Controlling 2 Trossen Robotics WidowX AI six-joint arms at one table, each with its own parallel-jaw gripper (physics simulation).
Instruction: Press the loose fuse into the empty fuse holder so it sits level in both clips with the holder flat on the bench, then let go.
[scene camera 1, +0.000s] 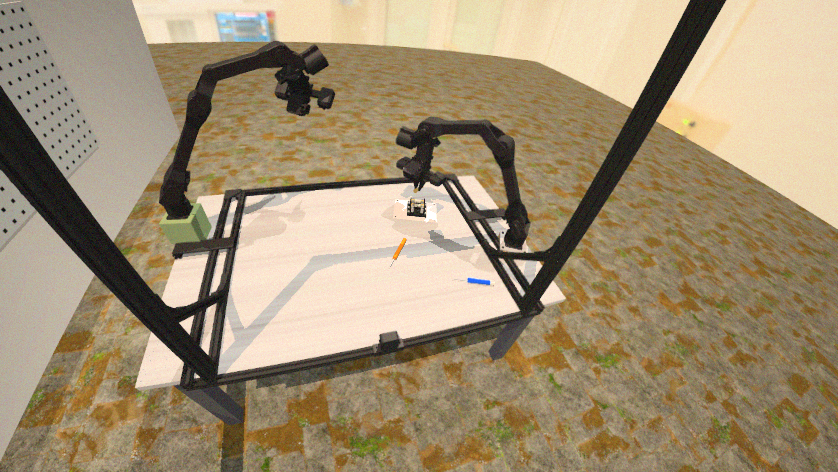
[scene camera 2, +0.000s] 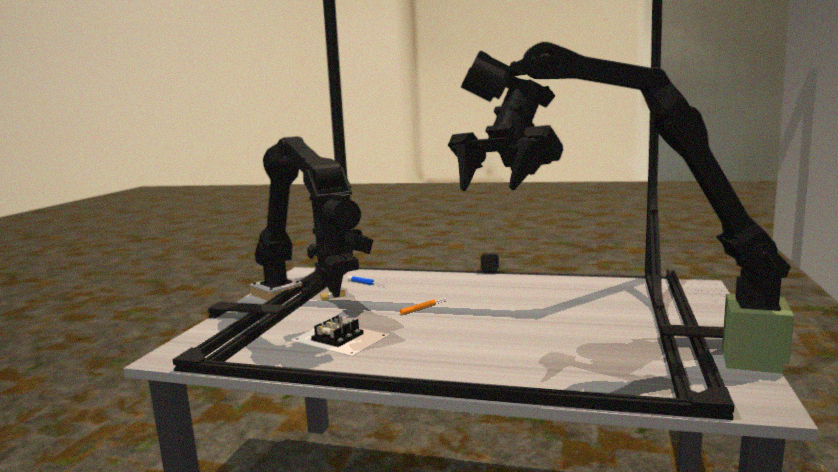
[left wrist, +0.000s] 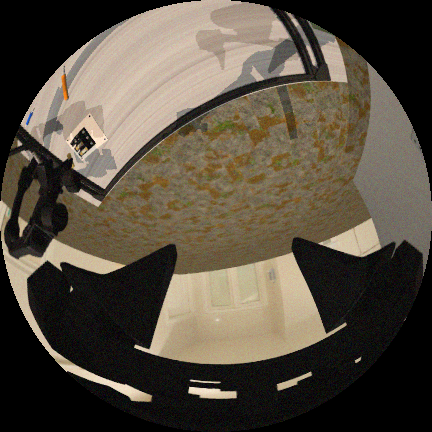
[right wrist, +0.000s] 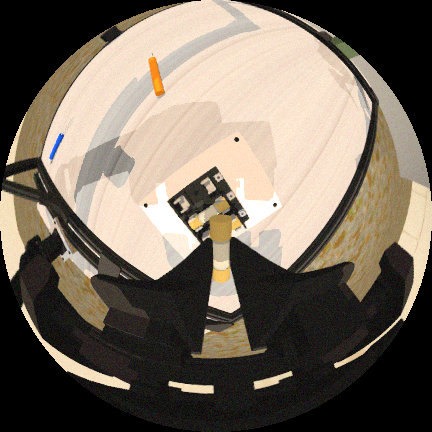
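Pixels of known places: left gripper, fingertip midpoint: (scene camera 1: 312, 105) (scene camera 2: 486, 189) (left wrist: 236, 247); right gripper, fingertip midpoint: (scene camera 1: 417, 190) (scene camera 2: 335, 296) (left wrist: 70, 158) (right wrist: 220, 242); left arm's base, origin of the base link: (scene camera 1: 180, 212) (scene camera 2: 758, 303); right arm's base, origin of the base link: (scene camera 1: 513, 242) (scene camera 2: 276, 283) (right wrist: 58, 241).
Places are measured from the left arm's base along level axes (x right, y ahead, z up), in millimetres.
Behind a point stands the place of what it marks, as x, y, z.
The black fuse holder (scene camera 1: 416, 208) @(-99, 808, -97) (scene camera 2: 337, 332) @(-136, 789, -80) (left wrist: 81, 142) (right wrist: 192, 194) @(-72, 809, -97) stands on a white plate (scene camera 2: 366, 341) @(-105, 739, -107) (left wrist: 92, 125) @(-97, 736, -107) (right wrist: 250, 150) @(-87, 716, -106). Two fuses lie in it side by side; the pair of clips at its upper left in the right wrist view is empty. My right gripper (scene camera 1: 417, 184) @(-106, 804, -12) (scene camera 2: 335, 291) @(-106, 804, -12) (right wrist: 220, 242) @(-106, 804, -12) is shut on the loose fuse (scene camera 1: 415, 189) @(-94, 792, -1) (scene camera 2: 326, 296) @(-126, 814, -7) (right wrist: 220, 227) @(-94, 792, -1), above the table beside the holder. The fuse's brass cap partly hides the holder in the right wrist view. My left gripper (scene camera 1: 312, 106) @(-266, 427, 242) (scene camera 2: 488, 188) @(-266, 427, 242) (left wrist: 236, 247) @(-266, 427, 242) is open and empty, high above the table.
An orange screwdriver (scene camera 1: 399, 249) @(120, 706, -98) (scene camera 2: 418, 307) @(106, 705, -101) (left wrist: 65, 87) (right wrist: 156, 76) @(97, 714, -96) and a blue screwdriver (scene camera 1: 479, 281) @(284, 941, -97) (scene camera 2: 361, 280) @(273, 942, -99) (left wrist: 29, 118) (right wrist: 56, 146) @(272, 938, -102) lie on the table. Black rails (scene camera 1: 328, 186) @(-262, 461, -96) (scene camera 2: 410, 385) @(-292, 561, -93) frame it. A green block (scene camera 1: 181, 229) @(50, 11, -27) (scene camera 2: 756, 334) @(-50, 6, -40) is under the left arm's base.
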